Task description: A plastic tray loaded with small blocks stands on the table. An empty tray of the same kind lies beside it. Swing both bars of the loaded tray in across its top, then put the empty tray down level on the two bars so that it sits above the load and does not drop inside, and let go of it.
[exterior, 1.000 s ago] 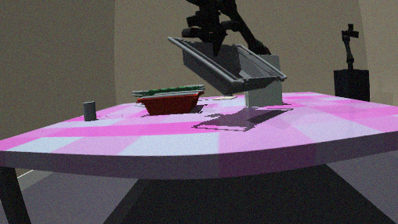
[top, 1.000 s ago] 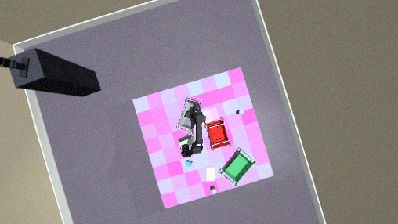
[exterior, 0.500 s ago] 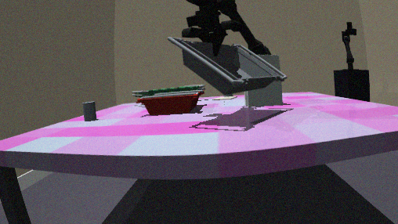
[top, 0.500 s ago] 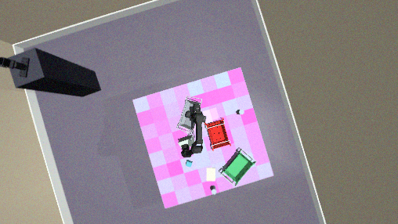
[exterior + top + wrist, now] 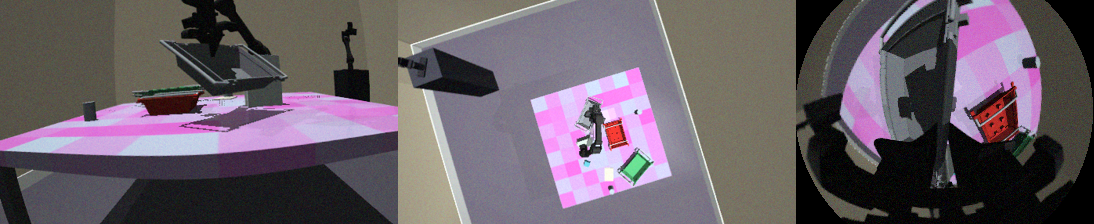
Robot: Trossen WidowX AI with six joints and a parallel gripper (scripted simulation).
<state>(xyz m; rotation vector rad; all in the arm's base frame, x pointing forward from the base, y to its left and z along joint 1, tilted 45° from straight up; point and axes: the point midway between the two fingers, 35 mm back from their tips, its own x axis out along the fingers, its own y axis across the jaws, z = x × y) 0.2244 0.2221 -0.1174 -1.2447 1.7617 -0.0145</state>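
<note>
Right now my gripper tip is 6 cm past the grey tray, 6 cm to the right of it and 2 cm above it. The rest, counted from my gripper tip: cream slab: 8 cm behind, 67 cm to the right, 17 cm below; then cyan block: 27 cm behind, 46 cm to the right, 15 cm below.
</note>
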